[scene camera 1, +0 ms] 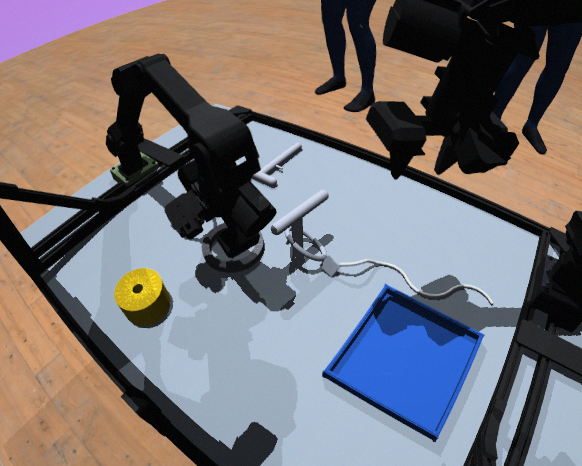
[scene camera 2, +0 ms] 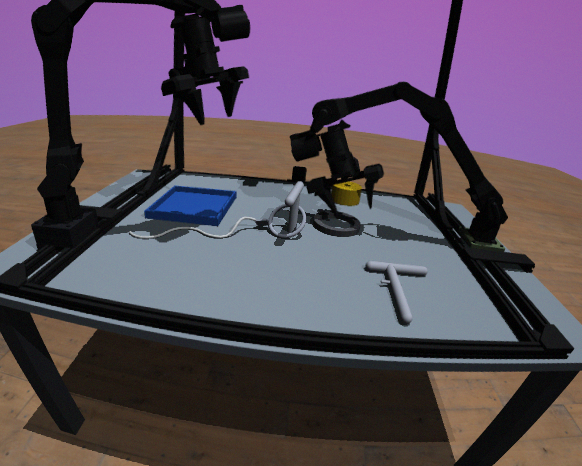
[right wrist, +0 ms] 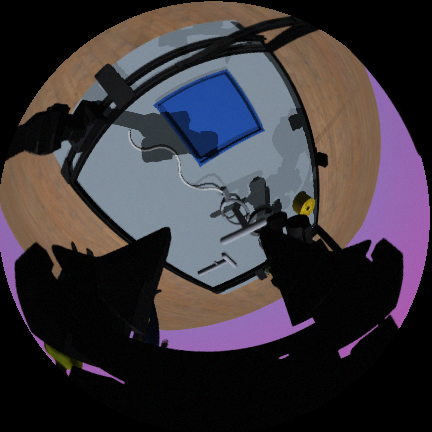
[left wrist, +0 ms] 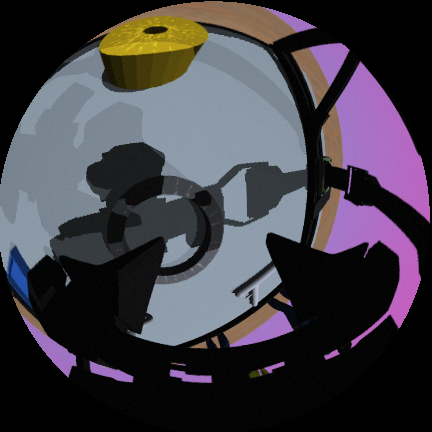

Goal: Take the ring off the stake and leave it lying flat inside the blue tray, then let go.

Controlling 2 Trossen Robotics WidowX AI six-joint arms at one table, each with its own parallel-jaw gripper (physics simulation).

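Places are measured from the left arm's base along level axes (x back, y left, z down), in centimetres.
Where they show: left gripper, between the fingertips: [scene camera 1: 216,224] [scene camera 2: 353,211] [left wrist: 215,240]; right gripper, between the fingertips: [scene camera 1: 416,174] [scene camera 2: 216,120] [right wrist: 216,232]; left arm's base, origin of its link: [scene camera 1: 133,165] [scene camera 2: 481,237] [left wrist: 327,175]; right arm's base, origin of its link: [scene camera 1: 568,282] [scene camera 2: 64,216] [right wrist: 77,125].
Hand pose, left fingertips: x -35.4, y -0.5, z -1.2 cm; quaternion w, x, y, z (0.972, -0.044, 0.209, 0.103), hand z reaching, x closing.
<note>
Things, the pixels of their centre, and the offset from my left fingertips. "spot": a spot on its surface instead.
- grey-handled T-shaped stake, middle of its body: [scene camera 1: 301,241] [scene camera 2: 291,223] [right wrist: 234,214] dx -14.3, dy +8.1, dz +1.9 cm
- thin grey ring, a spot on its surface: [scene camera 2: 304,220] spot: dx -11.5, dy +8.8, dz +0.3 cm
- blue tray, middle of its body: [scene camera 1: 408,356] [right wrist: 212,112] [scene camera 2: 193,203] dx -41.9, dy +1.0, dz +3.3 cm
- yellow cylinder, middle of its body: [scene camera 1: 142,296] [scene camera 2: 346,192] [right wrist: 303,204] dx -1.2, dy -19.7, dz +1.9 cm
- T-shaped piece, middle of its body: [scene camera 2: 405,291] [scene camera 1: 274,158] [left wrist: 258,290] [right wrist: 215,268] dx +9.6, dy +26.3, dz +3.4 cm
A grey-handled T-shaped stake [scene camera 1: 299,212] [scene camera 2: 294,214] [right wrist: 242,232] stands upright, with a thin grey ring [scene camera 2: 304,220] around its post. A thick, mottled grey ring [scene camera 1: 208,251] [scene camera 2: 336,231] [left wrist: 215,225] lies flat on the table beside it. The blue tray [scene camera 1: 410,365] [scene camera 2: 192,205] [left wrist: 19,275] [right wrist: 215,105] has no ring in it. My left gripper [scene camera 2: 352,210] [left wrist: 215,240] is open and empty, low at the thick ring; its fingers appear on either side of one stretch of the rim. My right gripper [scene camera 1: 418,175] [scene camera 2: 216,120] [right wrist: 216,232] is open and empty, high above the table.
A white wavy cord [scene camera 1: 370,261] [scene camera 2: 190,228] runs from a small grey block at the thin ring past the tray. A yellow cylinder [scene camera 1: 145,300] [scene camera 2: 346,195] [left wrist: 145,65] [right wrist: 302,205] stands apart. Another T-shaped piece [scene camera 1: 285,157] [scene camera 2: 399,295] [right wrist: 212,267] lies on the table.
</note>
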